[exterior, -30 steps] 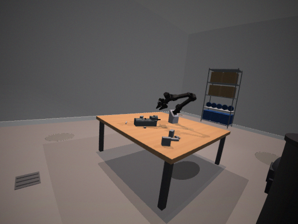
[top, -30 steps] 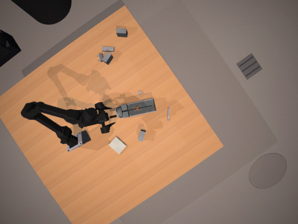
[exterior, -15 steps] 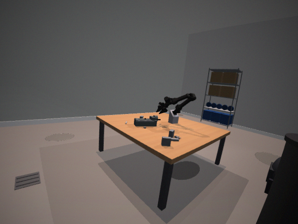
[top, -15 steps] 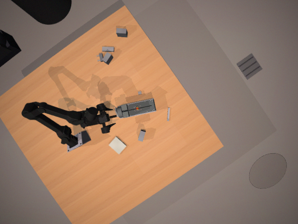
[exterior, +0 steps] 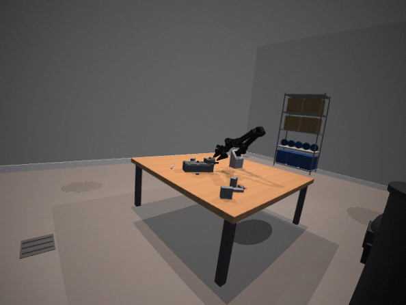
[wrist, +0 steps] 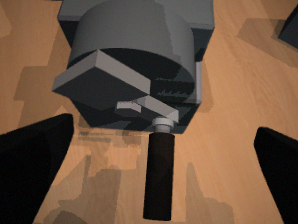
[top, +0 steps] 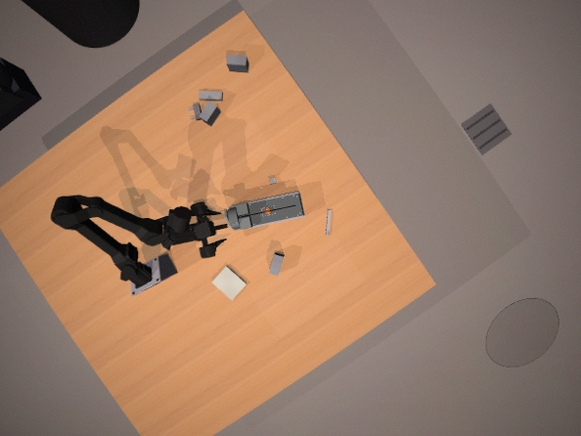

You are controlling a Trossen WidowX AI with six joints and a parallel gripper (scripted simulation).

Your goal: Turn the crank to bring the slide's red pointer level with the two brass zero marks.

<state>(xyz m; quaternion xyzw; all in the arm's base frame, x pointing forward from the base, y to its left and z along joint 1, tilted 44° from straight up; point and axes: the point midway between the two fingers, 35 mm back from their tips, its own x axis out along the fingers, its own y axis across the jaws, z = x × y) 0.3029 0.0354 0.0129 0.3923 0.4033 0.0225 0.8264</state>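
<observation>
Now: gripper tip 3 cm above the dark crank handle and 2 cm past it. From my gripper tip the other things lie so: red pointer 16 cm ahead, 3 cm to the right, 2 cm below; white square plate 19 cm to the right, 10 cm behind, 9 cm below; small grey cube 23 cm ahead, 10 cm below, 7 cm to the left.
</observation>
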